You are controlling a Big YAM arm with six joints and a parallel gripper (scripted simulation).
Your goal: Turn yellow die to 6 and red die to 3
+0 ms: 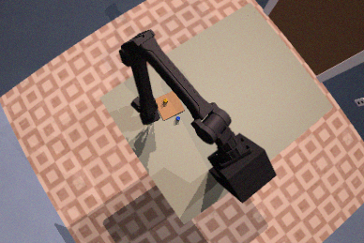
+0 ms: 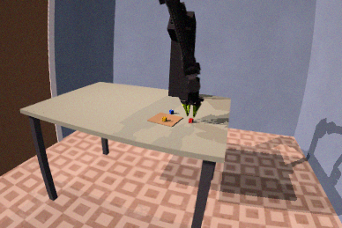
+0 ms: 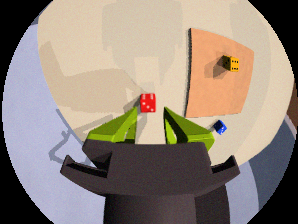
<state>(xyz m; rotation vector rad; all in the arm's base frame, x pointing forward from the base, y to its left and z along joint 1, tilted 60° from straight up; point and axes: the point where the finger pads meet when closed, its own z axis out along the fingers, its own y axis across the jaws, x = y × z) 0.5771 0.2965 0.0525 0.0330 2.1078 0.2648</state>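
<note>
Now: the red die 30 mm below my hand. Also, from my hand: yellow die (90 mm ahead, 100 mm to the right, 30 mm below); blue die (30 mm behind, 150 mm to the right, 30 mm below); orange mat (60 mm ahead, 120 mm to the right, 40 mm below).
</note>
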